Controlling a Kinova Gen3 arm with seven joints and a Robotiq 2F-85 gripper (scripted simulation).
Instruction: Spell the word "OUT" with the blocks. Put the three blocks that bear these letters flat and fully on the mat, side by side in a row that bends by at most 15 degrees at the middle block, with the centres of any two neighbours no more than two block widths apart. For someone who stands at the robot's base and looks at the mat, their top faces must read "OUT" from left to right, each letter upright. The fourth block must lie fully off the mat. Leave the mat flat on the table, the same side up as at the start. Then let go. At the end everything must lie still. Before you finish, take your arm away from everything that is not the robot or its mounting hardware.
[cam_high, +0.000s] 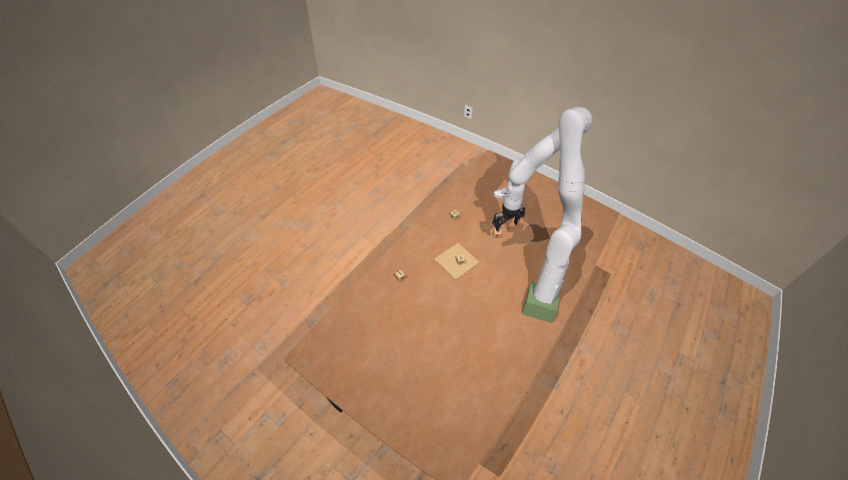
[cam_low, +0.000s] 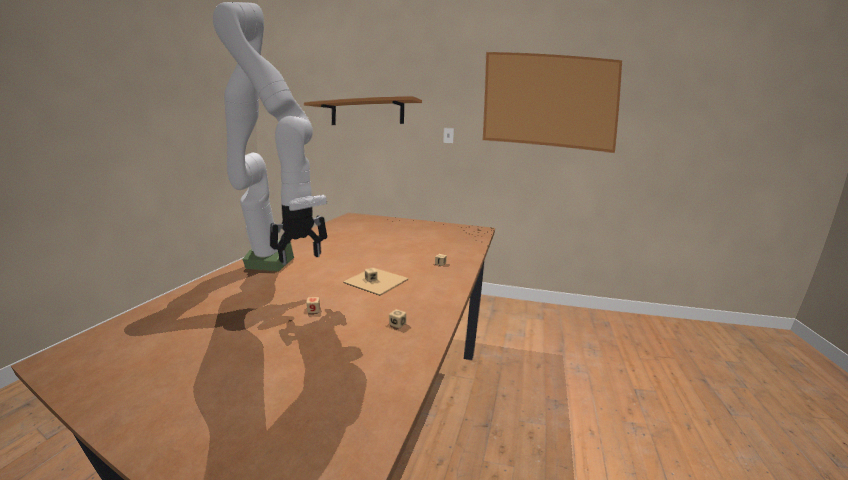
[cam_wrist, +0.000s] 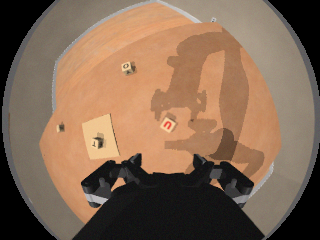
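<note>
Now: hand 27 cm short of the letter block, 11 cm above it and 2 cm to the right of it. Also, from my hand: tan mat: 21 cm to the left, 12 cm below, 10 cm ahead.
</note>
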